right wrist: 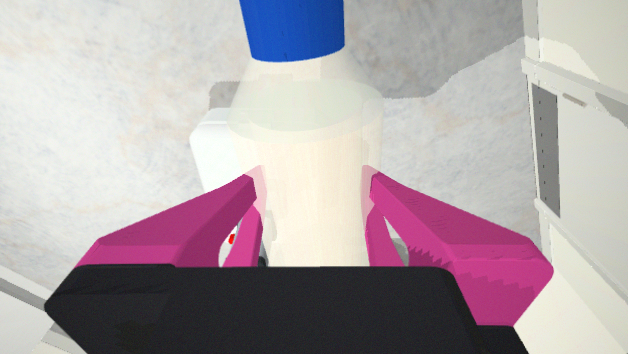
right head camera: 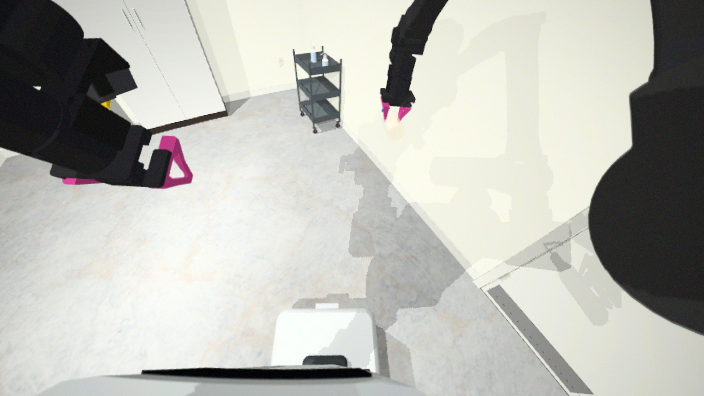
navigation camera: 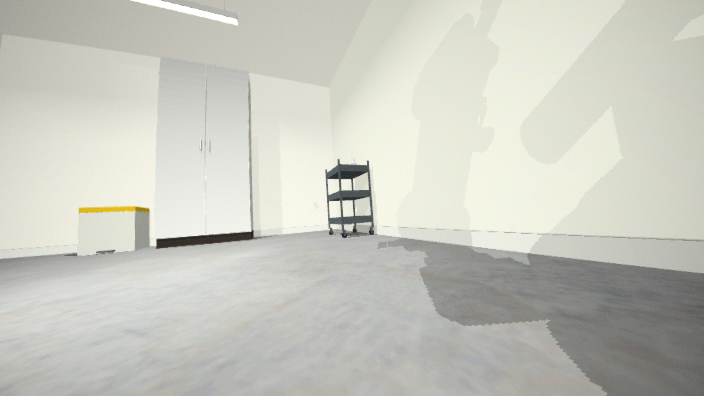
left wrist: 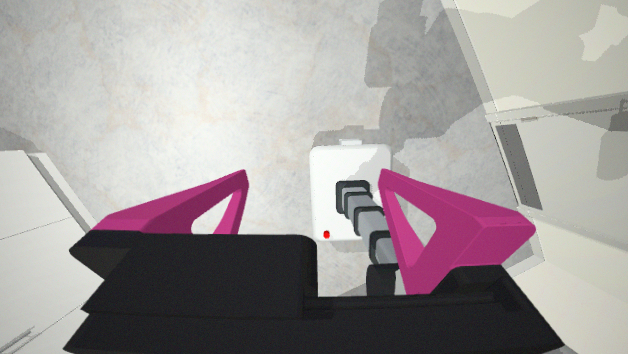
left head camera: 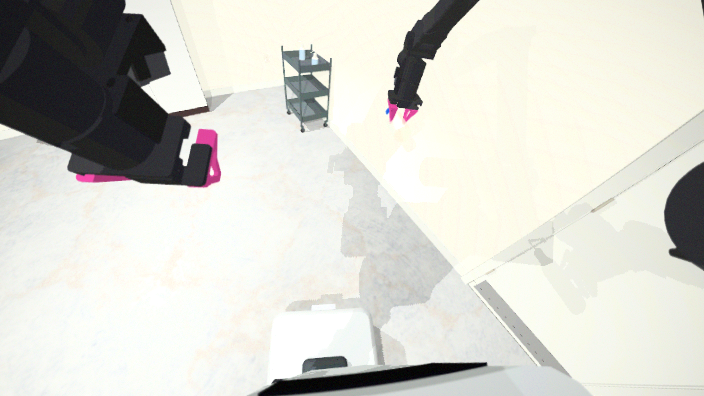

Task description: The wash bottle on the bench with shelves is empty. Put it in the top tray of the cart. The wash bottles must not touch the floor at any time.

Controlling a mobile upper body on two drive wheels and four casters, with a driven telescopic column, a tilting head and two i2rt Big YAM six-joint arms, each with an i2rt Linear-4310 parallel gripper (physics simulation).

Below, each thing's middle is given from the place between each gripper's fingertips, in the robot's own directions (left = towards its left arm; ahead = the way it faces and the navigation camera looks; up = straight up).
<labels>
The wash bottle (right wrist: 306,122) is 10 mm to the left of my right hand, 10 mm ahead of it and 10 mm above it.
I see the wash bottle 43 cm ahead of my left hand, 44 cm to the right of it and 14 cm below it.
</labels>
